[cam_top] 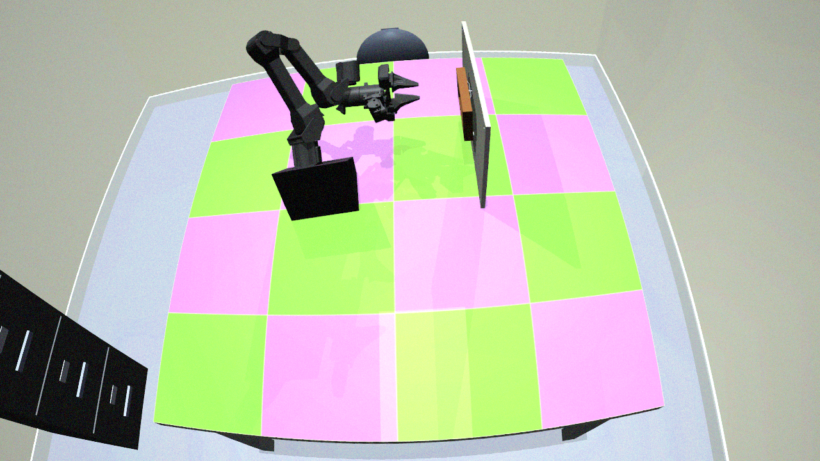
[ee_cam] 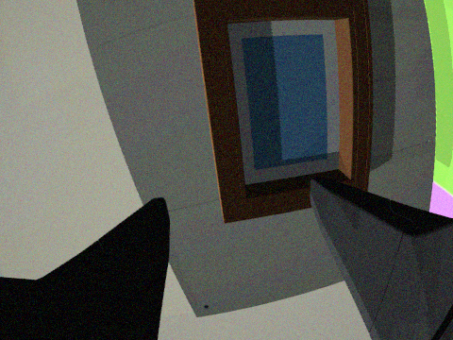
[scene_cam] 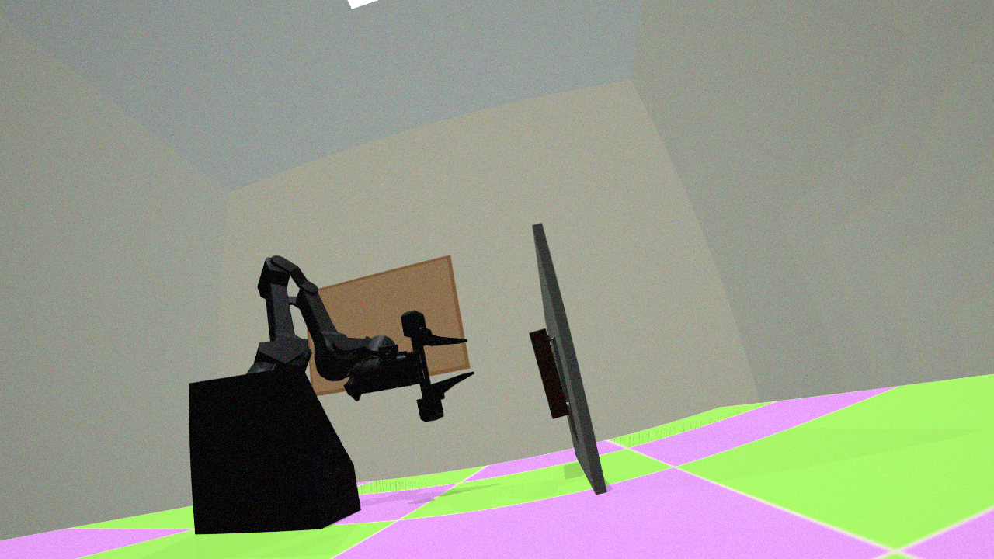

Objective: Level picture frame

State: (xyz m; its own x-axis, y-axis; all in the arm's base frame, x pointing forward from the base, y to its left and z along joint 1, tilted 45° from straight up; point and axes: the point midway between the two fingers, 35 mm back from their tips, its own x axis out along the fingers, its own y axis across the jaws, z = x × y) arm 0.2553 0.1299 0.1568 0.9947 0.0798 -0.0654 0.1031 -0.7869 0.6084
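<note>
The picture frame lies 130 mm ahead of my gripper tip and 50 mm below it. From my gripper tip the other things lie so: wall panel: 140 mm ahead, 60 mm below.
</note>
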